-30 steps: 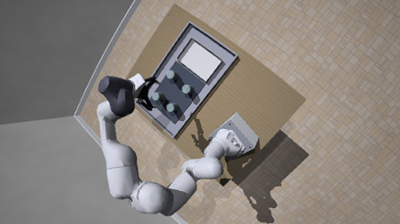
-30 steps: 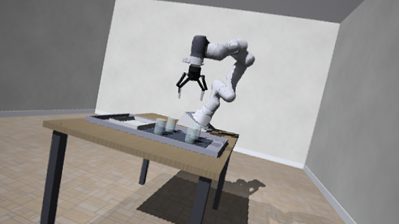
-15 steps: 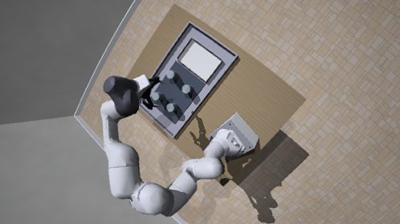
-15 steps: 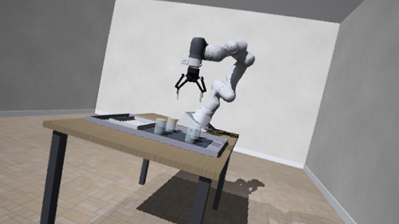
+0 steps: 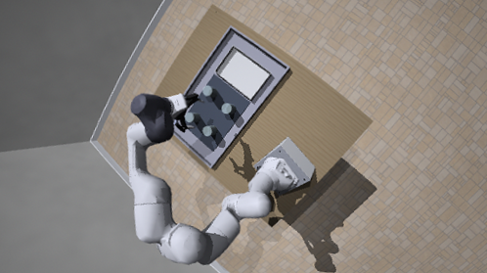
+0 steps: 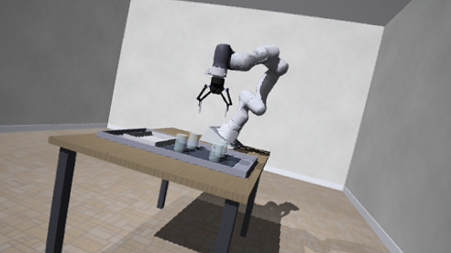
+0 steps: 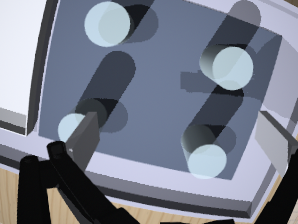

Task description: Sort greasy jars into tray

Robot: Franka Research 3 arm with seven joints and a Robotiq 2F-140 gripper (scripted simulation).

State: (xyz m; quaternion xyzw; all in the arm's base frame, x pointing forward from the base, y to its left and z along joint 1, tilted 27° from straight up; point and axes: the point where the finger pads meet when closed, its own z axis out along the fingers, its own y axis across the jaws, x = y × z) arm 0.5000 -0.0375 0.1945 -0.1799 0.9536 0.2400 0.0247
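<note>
The dark drying mat is 10 mm ahead of my hand, 10 mm to the right of it and 240 mm below it. Round my hand: white tray 40 mm ahead, 330 mm to the right, 230 mm below.
</note>
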